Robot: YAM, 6 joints.
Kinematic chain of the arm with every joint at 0, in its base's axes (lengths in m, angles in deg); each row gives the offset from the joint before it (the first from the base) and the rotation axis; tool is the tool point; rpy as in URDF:
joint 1: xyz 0 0 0.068 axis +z
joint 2: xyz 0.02 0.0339 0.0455 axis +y
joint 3: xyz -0.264 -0.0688 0 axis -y
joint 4: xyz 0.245 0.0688 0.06 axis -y
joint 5: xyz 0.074 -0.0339 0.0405 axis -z
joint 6: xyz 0.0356 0 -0.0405 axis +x
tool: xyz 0 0 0 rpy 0 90 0
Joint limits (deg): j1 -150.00..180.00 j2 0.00..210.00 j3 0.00..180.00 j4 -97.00..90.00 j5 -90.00..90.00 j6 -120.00..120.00
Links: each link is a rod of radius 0.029 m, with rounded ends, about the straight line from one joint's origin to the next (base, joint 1, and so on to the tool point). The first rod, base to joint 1, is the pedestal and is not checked.
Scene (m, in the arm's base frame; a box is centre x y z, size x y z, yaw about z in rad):
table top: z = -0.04
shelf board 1: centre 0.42 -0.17 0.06 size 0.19 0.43 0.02 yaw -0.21
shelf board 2: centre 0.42 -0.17 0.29 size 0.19 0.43 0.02 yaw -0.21
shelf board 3: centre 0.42 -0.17 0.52 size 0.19 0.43 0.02 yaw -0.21
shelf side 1: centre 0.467 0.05 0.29 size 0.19 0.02 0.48 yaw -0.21
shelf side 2: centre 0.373 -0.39 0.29 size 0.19 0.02 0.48 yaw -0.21
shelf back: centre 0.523 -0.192 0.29 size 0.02 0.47 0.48 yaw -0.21
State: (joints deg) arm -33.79 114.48 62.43 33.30 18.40 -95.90
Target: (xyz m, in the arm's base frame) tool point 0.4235 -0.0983 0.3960
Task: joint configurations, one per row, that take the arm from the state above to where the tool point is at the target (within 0.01 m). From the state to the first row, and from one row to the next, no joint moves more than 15 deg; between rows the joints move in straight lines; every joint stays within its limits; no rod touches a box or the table.
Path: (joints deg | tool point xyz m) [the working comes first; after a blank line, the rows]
Joints at the target: -11.79 103.55 86.76 38.03 15.83 -95.90
Straight joint move there: touches shelf board 2.

1: -38.79 101.79 48.16 31.01 20.18 -95.90 | 0.2781 -0.2393 0.1689
2: -43.80 89.10 33.90 28.72 21.97 -95.90 | 0.2078 -0.2178 0.1628
3: -32.93 79.70 39.02 30.78 20.90 -95.90 | 0.2477 -0.1756 0.2406
4: -22.05 70.30 44.14 32.83 19.84 -95.90 | 0.2588 -0.1179 0.3204
5: -11.18 60.91 49.26 34.88 18.78 -95.90 | 0.2359 -0.0583 0.3960
6: -11.38 75.12 61.76 35.93 17.80 -95.90 | 0.2959 -0.0707 0.4118
7: -11.59 89.34 74.26 36.98 16.81 -95.90 | 0.3598 -0.0843 0.4120
8: -11.79 103.55 86.76 38.03 15.83 -95.90 | 0.4235 -0.0983 0.3960

